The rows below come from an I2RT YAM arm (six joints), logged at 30 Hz.
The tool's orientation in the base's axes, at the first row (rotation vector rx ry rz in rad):
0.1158 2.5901 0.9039
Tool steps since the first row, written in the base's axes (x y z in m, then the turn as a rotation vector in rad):
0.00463 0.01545 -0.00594 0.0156 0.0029 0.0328
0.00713 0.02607 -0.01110 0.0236 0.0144 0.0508
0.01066 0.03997 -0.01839 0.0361 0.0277 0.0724
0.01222 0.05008 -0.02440 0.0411 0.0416 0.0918
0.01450 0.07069 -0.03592 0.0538 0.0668 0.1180
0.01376 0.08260 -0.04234 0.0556 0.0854 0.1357
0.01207 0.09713 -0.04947 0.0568 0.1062 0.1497
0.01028 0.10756 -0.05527 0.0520 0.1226 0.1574
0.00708 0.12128 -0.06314 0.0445 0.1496 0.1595
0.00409 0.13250 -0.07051 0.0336 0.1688 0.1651
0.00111 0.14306 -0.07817 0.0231 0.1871 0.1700
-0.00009 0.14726 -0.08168 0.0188 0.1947 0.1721
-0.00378 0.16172 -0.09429 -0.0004 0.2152 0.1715
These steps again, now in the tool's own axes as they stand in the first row. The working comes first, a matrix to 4 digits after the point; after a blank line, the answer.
The tool's axes in the first row as the columns of a matrix, in the base's axes (used below as rounded here):
-0.9192 -0.0504 0.3904
0.2034 0.7882 0.5808
-0.3370 0.6133 -0.7143

0.00089 0.00830 0.01502 -0.0248 0.0216 -0.0157
0.00249 0.01338 0.02585 -0.0359 0.0413 -0.0187
0.00453 0.01969 0.04051 -0.0519 0.0644 -0.0215
0.00718 0.02389 0.05129 -0.0603 0.0870 -0.0254
0.01315 0.03296 0.07238 -0.0756 0.1223 -0.0245
0.01842 0.03844 0.08359 -0.0795 0.1477 -0.0256
0.02533 0.04561 0.09646 -0.0811 0.1727 -0.0231
0.03105 0.05036 0.10596 -0.0759 0.1905 -0.0209
0.03944 0.05651 0.11830 -0.0642 0.2135 -0.0097
0.04695 0.06099 0.12892 -0.0522 0.2326 -0.0068
0.05442 0.06476 0.13936 -0.0405 0.2506 -0.0037
0.05756 0.06598 0.14384 -0.0357 0.2581 -0.0025
0.06814 0.06983 0.15980 -0.0137 0.2748 0.0023

